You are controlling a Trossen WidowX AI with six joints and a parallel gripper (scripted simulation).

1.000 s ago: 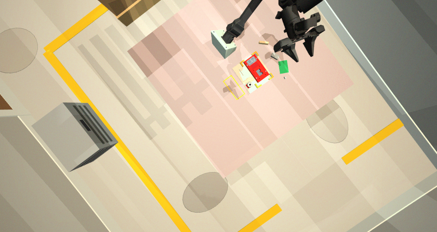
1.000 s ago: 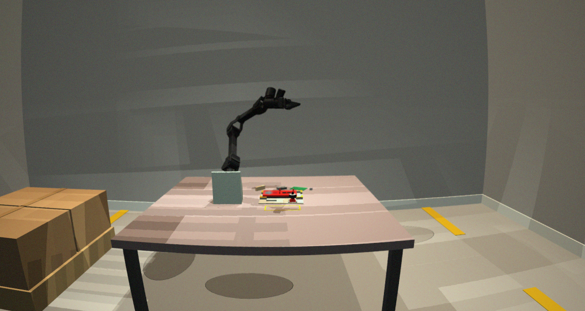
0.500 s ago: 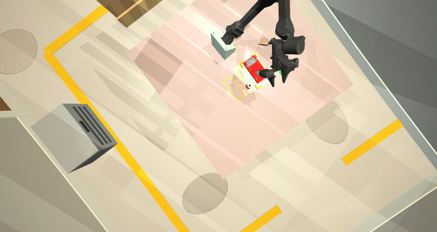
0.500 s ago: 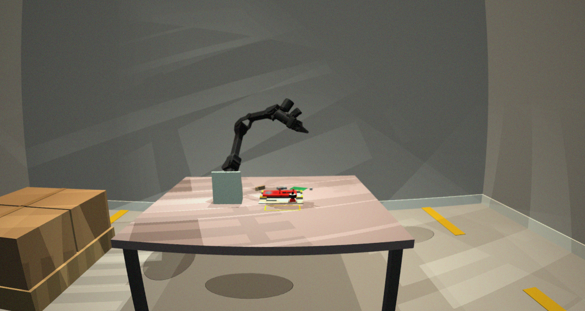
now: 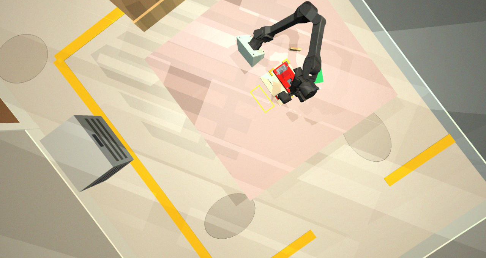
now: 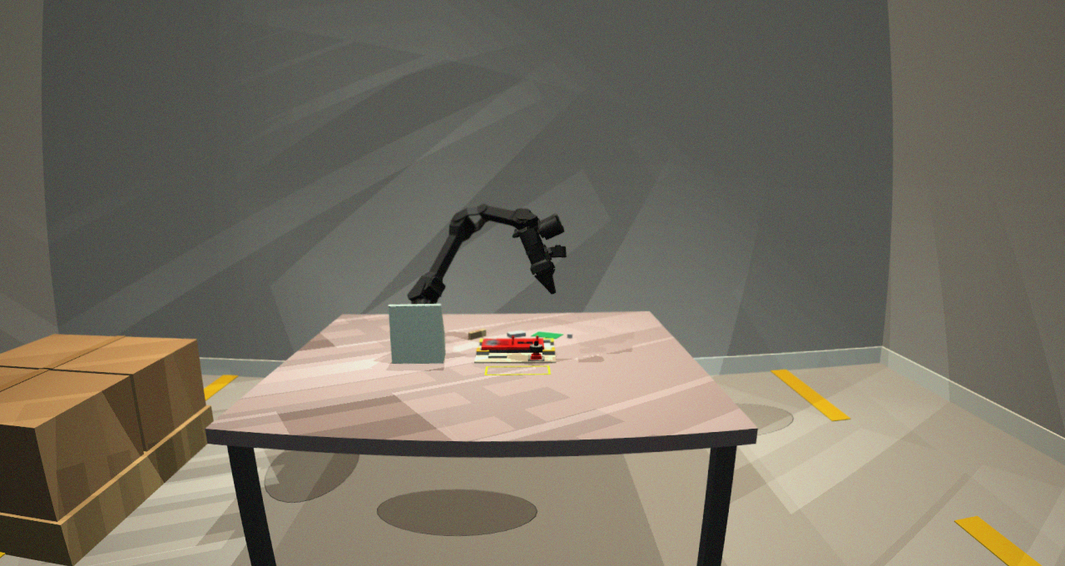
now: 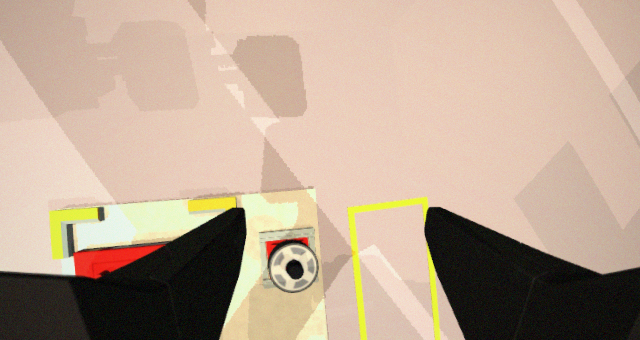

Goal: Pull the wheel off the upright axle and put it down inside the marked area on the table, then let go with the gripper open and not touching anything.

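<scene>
The wheel is 17 cm below my gripper tip and 5 cm behind it. From my gripper tip the other things lie so: grey piece (31 cm to the left, 20 cm below, 11 cm behind); then green card (31 cm to the left, 21 cm below, 1 cm behind); then upright axle (17 cm below, 5 cm behind).
</scene>
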